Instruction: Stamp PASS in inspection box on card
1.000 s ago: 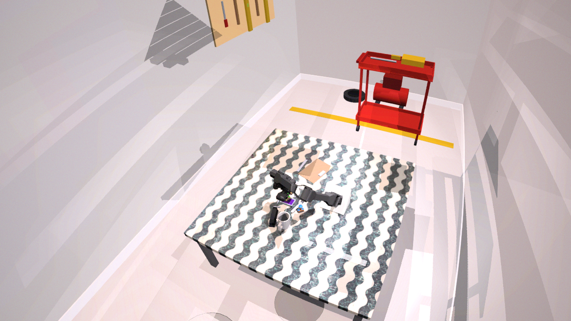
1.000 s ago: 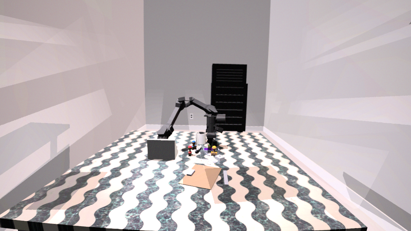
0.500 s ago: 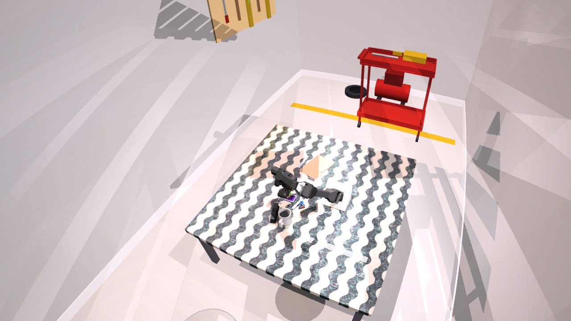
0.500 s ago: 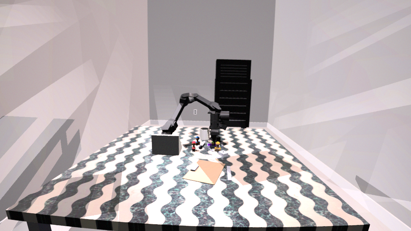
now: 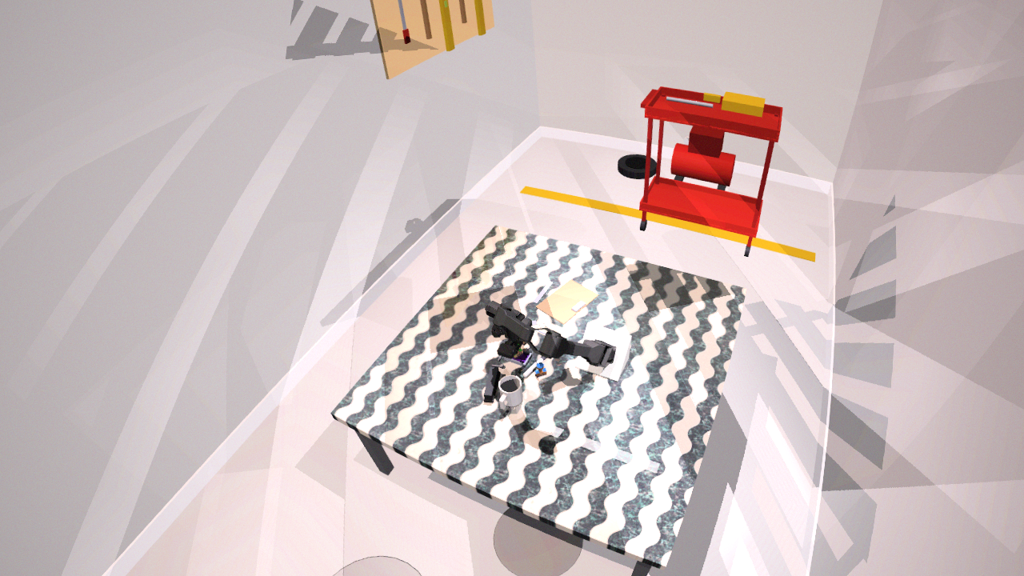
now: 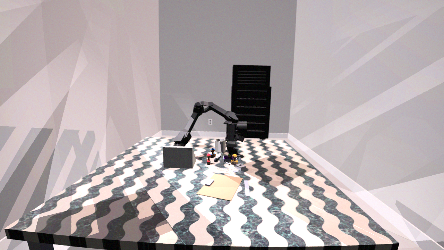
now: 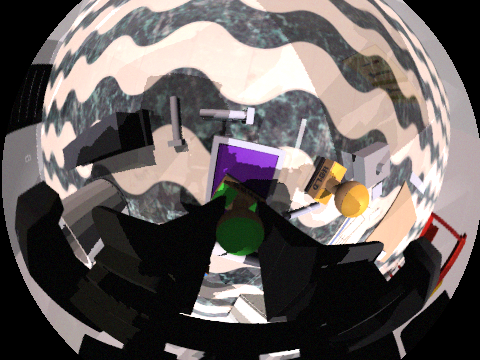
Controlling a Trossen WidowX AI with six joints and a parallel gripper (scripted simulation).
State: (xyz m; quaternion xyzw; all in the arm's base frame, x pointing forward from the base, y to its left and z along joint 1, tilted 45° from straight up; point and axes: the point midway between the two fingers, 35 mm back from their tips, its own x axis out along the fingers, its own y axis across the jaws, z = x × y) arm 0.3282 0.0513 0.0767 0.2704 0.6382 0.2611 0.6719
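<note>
Now: the green stamp right at my gripper tip. Round my gripper tip: blue stamp (120 mm behind, 40 mm to the left, 20 mm below); yellow stamp (20 mm ahead, 80 mm to the right, 20 mm below); ink pad (30 mm below).
</note>
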